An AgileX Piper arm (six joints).
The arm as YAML. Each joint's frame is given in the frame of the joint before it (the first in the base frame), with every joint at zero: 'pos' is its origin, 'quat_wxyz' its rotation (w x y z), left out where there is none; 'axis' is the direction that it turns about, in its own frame. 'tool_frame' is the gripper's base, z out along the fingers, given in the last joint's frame.
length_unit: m
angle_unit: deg
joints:
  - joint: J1
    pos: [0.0, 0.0, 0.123]
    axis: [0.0, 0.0, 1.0]
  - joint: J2
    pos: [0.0, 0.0, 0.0]
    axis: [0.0, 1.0, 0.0]
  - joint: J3
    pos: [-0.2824, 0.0, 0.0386]
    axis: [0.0, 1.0, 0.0]
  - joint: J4
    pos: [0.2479, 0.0, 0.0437]
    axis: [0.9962, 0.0, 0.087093]
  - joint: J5
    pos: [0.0, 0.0, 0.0]
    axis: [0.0, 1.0, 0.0]
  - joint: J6
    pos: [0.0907, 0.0, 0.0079]
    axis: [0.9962, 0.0, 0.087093]
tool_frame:
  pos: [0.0, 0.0, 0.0]
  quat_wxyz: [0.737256, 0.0, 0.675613, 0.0]
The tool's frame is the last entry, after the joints.
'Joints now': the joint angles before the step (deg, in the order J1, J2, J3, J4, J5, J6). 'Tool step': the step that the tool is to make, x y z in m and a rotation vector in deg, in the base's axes. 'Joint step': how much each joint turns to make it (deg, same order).
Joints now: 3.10 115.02 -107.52 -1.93 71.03 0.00
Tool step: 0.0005 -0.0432 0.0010 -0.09 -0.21 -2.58
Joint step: -5.92 0.05 -0.29 0.92 -0.06 -3.52
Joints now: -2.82 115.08 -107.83 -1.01 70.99 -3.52
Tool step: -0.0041 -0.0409 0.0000 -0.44 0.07 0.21
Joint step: -5.72 0.00 0.00 1.36 -0.01 -6.25
